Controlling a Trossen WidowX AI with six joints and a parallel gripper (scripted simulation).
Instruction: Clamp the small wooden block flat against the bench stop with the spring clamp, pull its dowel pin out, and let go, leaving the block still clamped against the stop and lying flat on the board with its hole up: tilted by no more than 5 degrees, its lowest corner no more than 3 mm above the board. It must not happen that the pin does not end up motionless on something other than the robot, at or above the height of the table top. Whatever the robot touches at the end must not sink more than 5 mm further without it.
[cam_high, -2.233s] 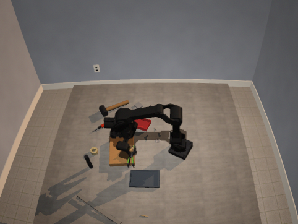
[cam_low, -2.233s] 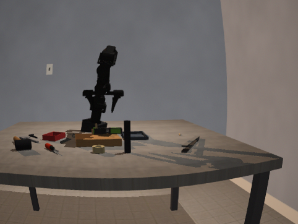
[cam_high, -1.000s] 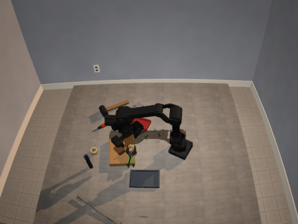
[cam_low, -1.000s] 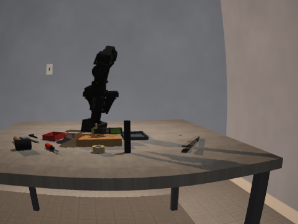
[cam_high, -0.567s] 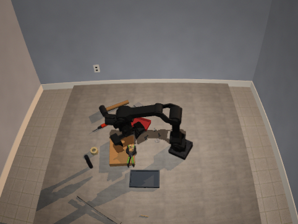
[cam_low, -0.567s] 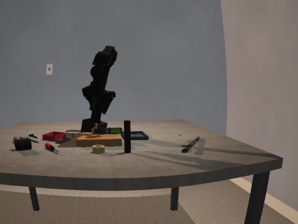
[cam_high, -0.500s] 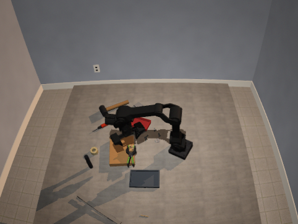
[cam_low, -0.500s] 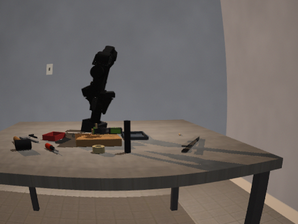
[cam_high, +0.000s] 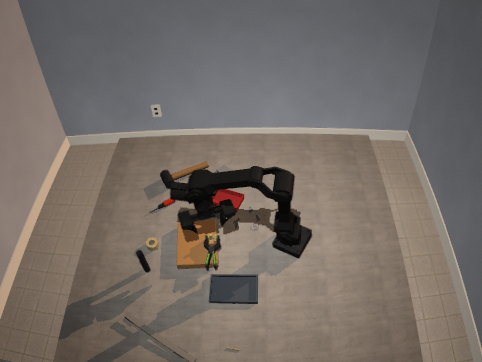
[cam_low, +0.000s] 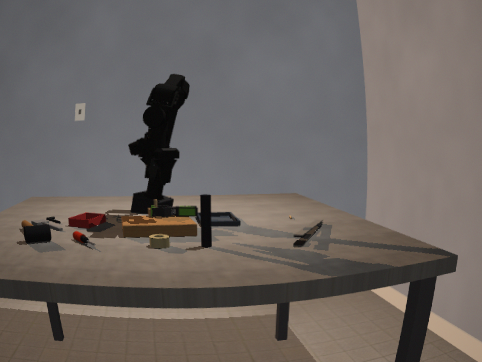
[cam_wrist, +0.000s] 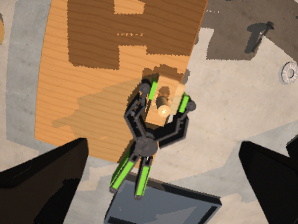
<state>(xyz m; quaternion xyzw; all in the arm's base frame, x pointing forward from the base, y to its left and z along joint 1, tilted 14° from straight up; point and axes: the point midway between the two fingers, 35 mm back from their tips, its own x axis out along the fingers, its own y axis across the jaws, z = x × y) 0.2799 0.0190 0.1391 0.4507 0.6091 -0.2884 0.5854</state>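
Now: the dowel pin 10 mm to the right of my hand and 100 mm below it. Also, from my hand: wooden board: 60 mm ahead, 140 mm below; bench stop: 10 mm behind, 10 mm to the right, 120 mm below; small wooden block: 10 mm to the right, 120 mm below.
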